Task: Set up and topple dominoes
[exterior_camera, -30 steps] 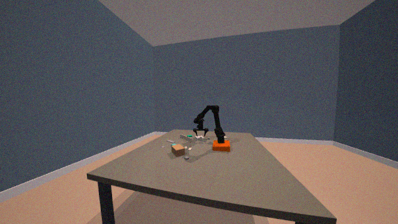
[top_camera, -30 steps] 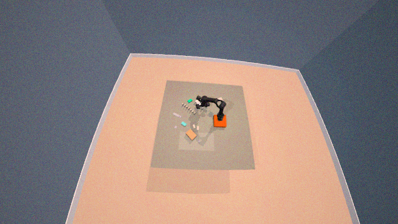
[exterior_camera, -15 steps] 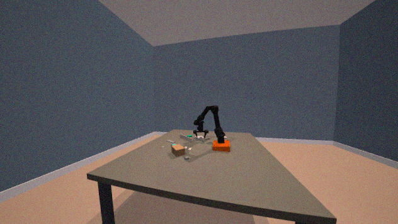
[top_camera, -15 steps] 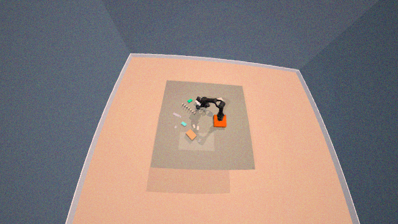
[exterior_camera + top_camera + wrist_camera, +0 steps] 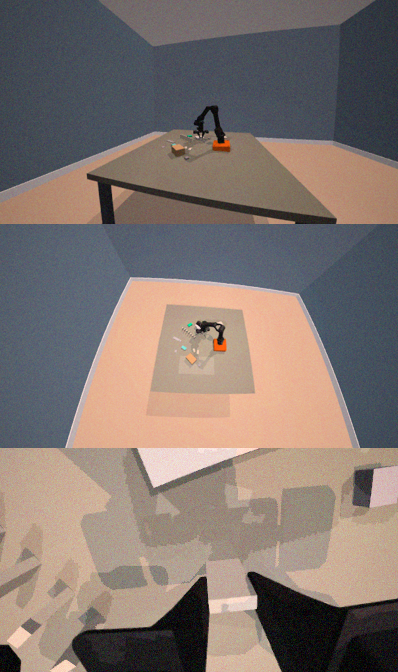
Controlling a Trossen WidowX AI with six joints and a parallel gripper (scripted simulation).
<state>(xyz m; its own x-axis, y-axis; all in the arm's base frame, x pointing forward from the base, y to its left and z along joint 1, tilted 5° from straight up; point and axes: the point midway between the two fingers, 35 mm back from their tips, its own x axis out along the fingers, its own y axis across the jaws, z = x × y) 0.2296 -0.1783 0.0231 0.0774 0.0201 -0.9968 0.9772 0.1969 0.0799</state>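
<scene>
Now: gripper tip 30 mm short of the white flat block, 120 mm to the left of it and 20 mm above it. Round my gripper tip: green block: 170 mm ahead, 150 mm to the right, 20 mm below; then teal block: 270 mm ahead, 210 mm to the left, 20 mm below; then pale flat bar: 360 mm ahead, 80 mm to the left, 20 mm below.
</scene>
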